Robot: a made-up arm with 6 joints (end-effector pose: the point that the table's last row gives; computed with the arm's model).
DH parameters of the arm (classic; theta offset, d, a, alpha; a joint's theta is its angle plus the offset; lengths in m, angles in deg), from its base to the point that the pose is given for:
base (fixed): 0 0.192 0 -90
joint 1: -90 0.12 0.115 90
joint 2: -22.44 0 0.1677 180
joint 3: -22.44 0.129 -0.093 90
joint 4: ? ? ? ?
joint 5: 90 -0.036 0.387 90
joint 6: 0 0.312 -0.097 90
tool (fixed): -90 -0.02 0 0
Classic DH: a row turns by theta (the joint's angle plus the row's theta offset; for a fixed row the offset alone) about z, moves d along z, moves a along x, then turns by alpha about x.
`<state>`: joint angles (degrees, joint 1 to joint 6).
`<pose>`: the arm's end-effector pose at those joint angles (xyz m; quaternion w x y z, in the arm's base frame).
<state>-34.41 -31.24 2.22 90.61 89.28 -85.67</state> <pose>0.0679 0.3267 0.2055 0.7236 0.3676 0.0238 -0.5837</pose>
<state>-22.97 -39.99 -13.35 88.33 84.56 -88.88</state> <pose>0.0915 0.3019 0.1700 0.7042 0.3302 0.0527 -0.6264</pose>
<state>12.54 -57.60 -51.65 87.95 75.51 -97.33</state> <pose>0.0443 0.2292 0.0245 0.6749 0.1047 0.1427 -0.7163</pose>
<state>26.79 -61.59 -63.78 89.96 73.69 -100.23</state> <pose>-0.0208 0.1945 -0.0118 0.6669 -0.0184 0.1832 -0.7220</pose>
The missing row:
joint 4: -90 -0.165 0.098 90
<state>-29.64 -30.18 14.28 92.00 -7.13 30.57</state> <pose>-0.0757 -0.1949 0.7548 0.7990 0.0034 0.3504 0.4886</pose>
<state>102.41 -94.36 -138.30 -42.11 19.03 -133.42</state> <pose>-0.4005 0.0565 0.3164 0.5100 0.7056 0.3752 -0.3181</pose>
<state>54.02 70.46 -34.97 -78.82 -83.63 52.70</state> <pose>0.6038 -0.1278 0.6996 0.1843 0.2702 0.3130 -0.8916</pose>
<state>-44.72 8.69 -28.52 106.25 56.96 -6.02</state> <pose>0.0545 0.2401 0.3375 0.5836 -0.2712 0.3528 -0.6793</pose>
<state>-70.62 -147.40 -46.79 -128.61 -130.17 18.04</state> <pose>0.6116 0.4093 0.1522 0.2446 -0.3300 -0.8250 -0.3880</pose>
